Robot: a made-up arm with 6 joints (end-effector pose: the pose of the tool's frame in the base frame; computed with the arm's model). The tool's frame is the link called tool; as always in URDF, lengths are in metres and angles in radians.
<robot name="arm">
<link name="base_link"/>
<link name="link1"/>
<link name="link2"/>
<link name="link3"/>
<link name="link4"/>
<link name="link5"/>
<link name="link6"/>
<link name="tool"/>
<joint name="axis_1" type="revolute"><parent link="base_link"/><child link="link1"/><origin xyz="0.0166 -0.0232 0.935"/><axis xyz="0 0 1"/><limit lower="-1.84" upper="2.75"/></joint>
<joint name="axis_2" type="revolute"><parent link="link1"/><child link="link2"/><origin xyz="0.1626 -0.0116 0.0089" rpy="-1.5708 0 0"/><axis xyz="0 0 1"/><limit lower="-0.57" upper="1.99"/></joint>
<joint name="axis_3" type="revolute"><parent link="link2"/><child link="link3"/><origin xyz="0.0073 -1.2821 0.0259" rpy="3.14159 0 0"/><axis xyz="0 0 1"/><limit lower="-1.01" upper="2.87"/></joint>
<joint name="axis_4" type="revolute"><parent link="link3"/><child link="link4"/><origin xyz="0.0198 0.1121 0.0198" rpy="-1.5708 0 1.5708"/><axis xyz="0 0 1"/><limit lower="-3.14" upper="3.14"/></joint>
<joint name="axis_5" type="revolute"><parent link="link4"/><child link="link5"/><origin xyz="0.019 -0.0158 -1.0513" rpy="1.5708 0 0"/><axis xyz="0 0 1"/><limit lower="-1.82" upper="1.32"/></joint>
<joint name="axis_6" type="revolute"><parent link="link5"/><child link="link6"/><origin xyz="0.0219 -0.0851 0.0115" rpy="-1.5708 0 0"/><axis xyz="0 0 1"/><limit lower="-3.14" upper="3.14"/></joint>
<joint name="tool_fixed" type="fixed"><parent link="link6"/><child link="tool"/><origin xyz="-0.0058 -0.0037 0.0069" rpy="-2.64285 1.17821 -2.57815"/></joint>
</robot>
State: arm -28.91 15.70 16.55 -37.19 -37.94 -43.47
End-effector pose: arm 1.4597 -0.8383 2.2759 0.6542 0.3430 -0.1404 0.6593
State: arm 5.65 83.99 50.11 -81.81 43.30 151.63
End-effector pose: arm 2.4286 0.1130 0.5352 -0.6458 0.4017 -0.2856 0.5831
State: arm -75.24 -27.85 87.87 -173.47 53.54 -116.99
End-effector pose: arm -0.2143 0.8692 3.0655 -0.4861 -0.0221 -0.8227 0.2940
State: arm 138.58 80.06 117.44 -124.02 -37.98 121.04
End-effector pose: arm -1.7086 1.4758 1.9284 0.2802 -0.2008 0.9206 0.1836
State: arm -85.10 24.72 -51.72 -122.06 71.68 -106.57
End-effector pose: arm 0.0233 -1.0247 1.0686 -0.1127 0.8691 0.4477 0.1777
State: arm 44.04 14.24 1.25 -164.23 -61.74 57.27
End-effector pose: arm 1.1512 1.1271 2.0686 0.5949 0.2717 0.6511 0.3852
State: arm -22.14 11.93 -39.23 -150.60 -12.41 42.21
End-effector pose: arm 1.1486 -0.4694 1.3476 0.8245 0.2554 -0.2498 0.4389
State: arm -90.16 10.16 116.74 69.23 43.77 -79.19
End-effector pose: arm 0.0834 0.0555 3.2273 -0.6769 -0.3680 -0.3229 0.5497
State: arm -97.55 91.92 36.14 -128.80 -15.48 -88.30
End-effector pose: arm -0.2715 -2.1658 -0.0102 -0.6077 0.6861 -0.1121 0.3839
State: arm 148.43 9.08 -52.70 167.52 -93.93 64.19
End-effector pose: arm -0.8808 0.5109 1.3342 -0.2843 -0.7336 -0.6101 0.0932
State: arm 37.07 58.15 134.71 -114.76 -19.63 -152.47
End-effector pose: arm 1.1727 0.8356 2.7559 -0.2883 -0.6346 -0.3765 0.6103
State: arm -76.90 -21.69 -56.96 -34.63 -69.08 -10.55
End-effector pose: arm 0.1584 -0.6438 1.5400 0.7254 0.5353 -0.2346 0.3635
